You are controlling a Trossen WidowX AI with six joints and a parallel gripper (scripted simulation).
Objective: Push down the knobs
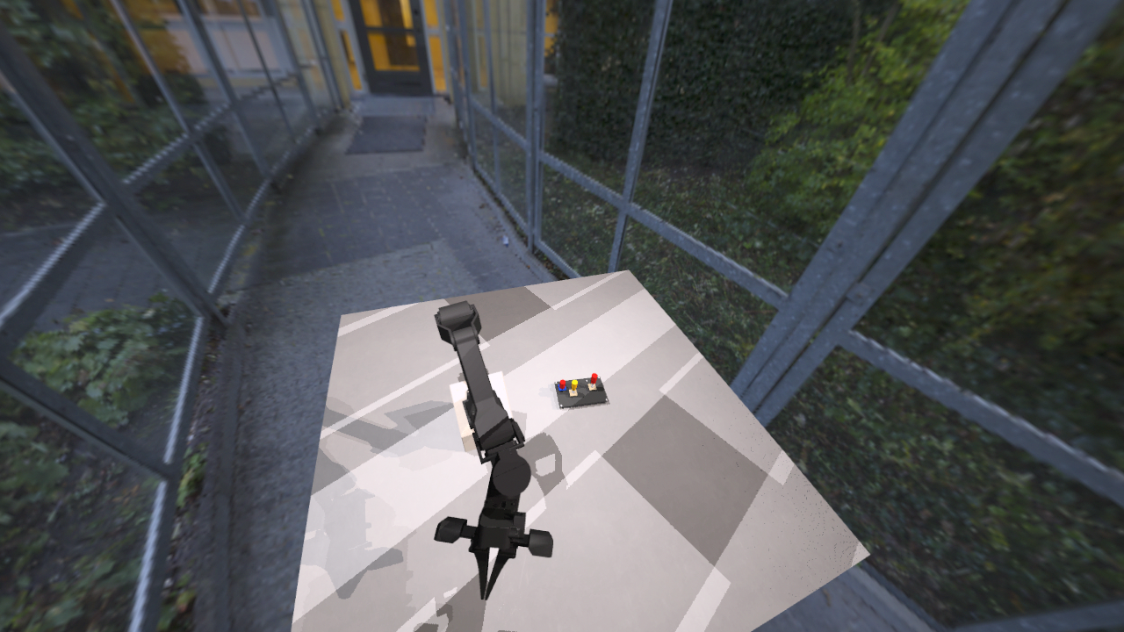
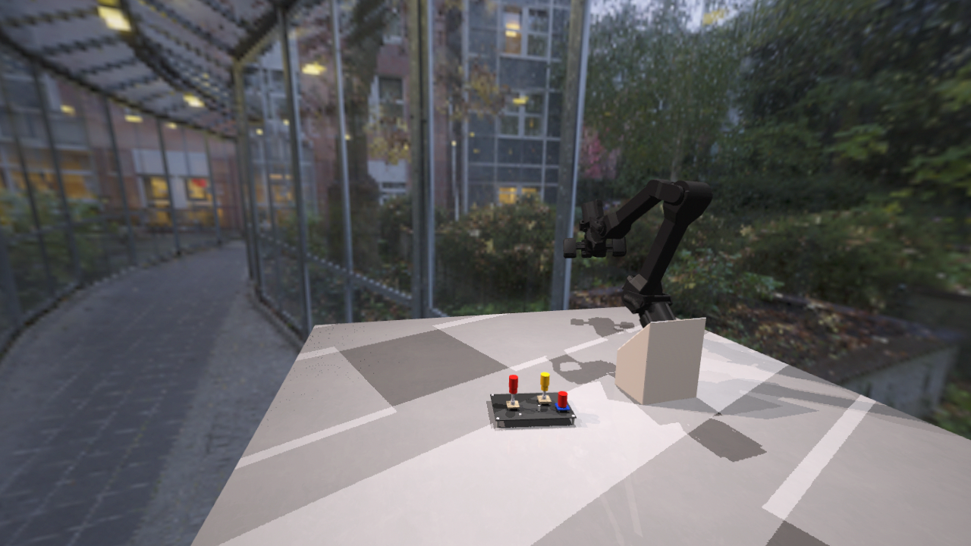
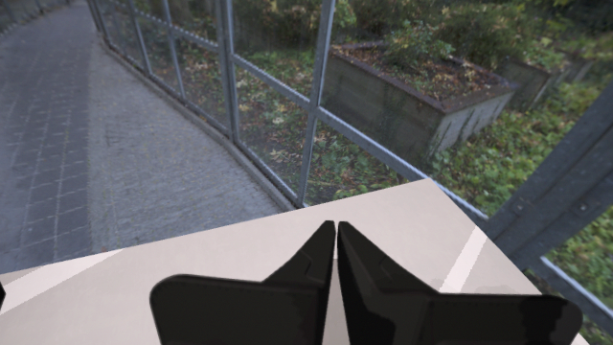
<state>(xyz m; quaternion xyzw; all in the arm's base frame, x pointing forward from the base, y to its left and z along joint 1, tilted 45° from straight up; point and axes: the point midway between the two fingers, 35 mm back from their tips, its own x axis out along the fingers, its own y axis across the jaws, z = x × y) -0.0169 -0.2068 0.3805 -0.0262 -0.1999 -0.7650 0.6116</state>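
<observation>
Right now my gripper tip is 300 mm short of the yellow knob, 500 mm to the right of it and 190 mm above it. Also, from my gripper tip: red knob (370 mm ahead, 510 mm to the left, 190 mm below).
</observation>
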